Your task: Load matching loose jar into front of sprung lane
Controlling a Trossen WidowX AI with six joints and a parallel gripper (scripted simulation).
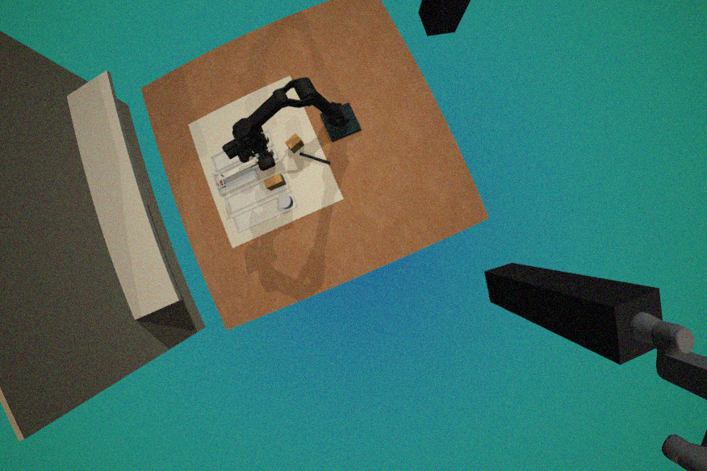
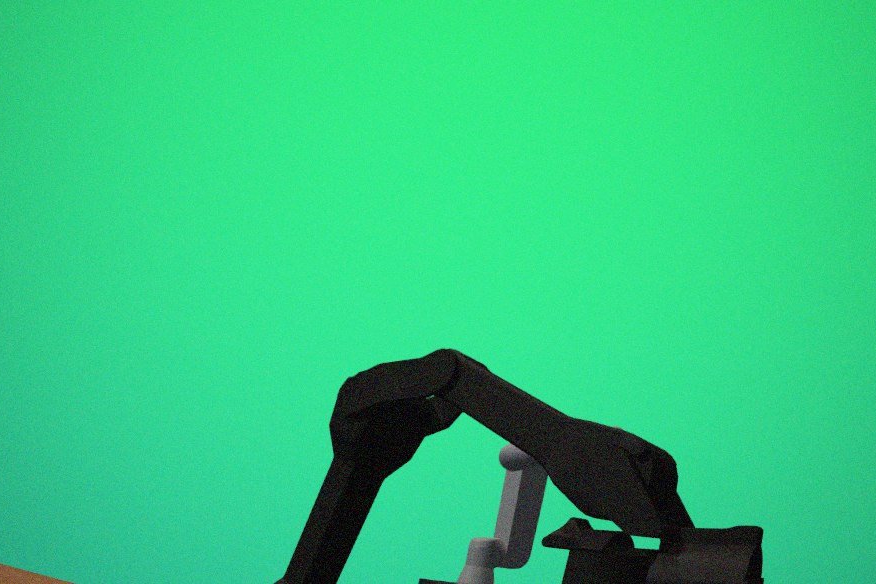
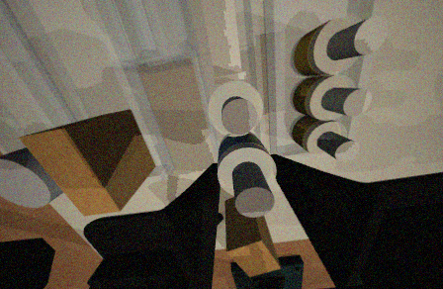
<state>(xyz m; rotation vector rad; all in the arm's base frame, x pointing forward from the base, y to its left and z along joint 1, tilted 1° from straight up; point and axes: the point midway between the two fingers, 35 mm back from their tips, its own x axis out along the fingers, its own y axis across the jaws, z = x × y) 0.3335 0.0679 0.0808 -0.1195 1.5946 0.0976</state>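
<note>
Right now my gripper tip is 50 mm short of the pale mat, 10 mm to the left of it and 60 mm above it. The rest, counted from my gripper tip: dark rod 190 mm behind, 60 mm to the left, 50 mm below.
</note>
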